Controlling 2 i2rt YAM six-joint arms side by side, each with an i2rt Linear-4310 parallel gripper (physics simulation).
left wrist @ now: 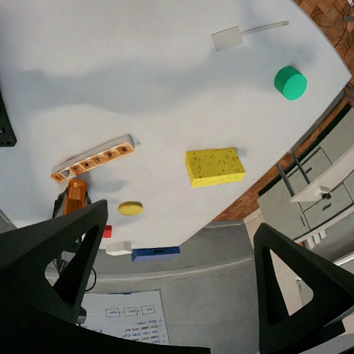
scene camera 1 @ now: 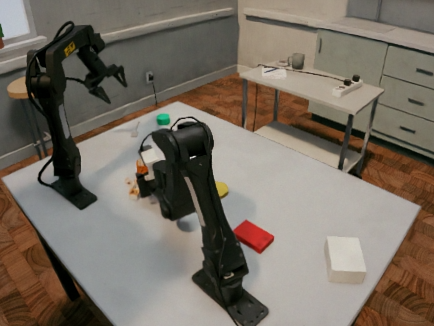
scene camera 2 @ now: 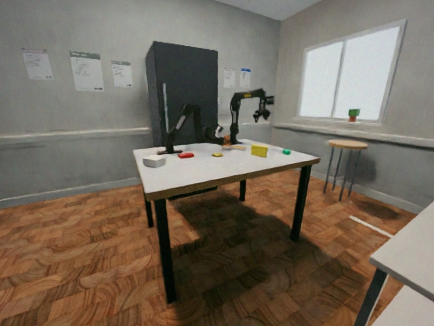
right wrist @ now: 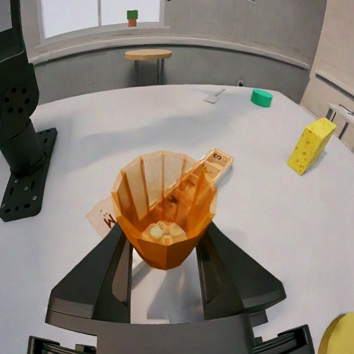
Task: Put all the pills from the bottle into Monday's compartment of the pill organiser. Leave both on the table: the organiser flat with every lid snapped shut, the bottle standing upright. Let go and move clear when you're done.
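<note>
My right gripper is shut on the orange bottle, just above the organiser. The bottle is uncapped; pale pills lie at its bottom. The organiser lies flat on the table. Its lid marked M stands open, at the left in the right wrist view; the other lids that show look shut. The bottle hides part of the organiser in the right wrist view, and my right arm does in scene camera 1. My left gripper is open and empty, high above the table.
A yellow disc, yellow sponge, green cylinder, pale flat paddle, red block and white block are on the table. The left arm's base stands left of the organiser in the right wrist view.
</note>
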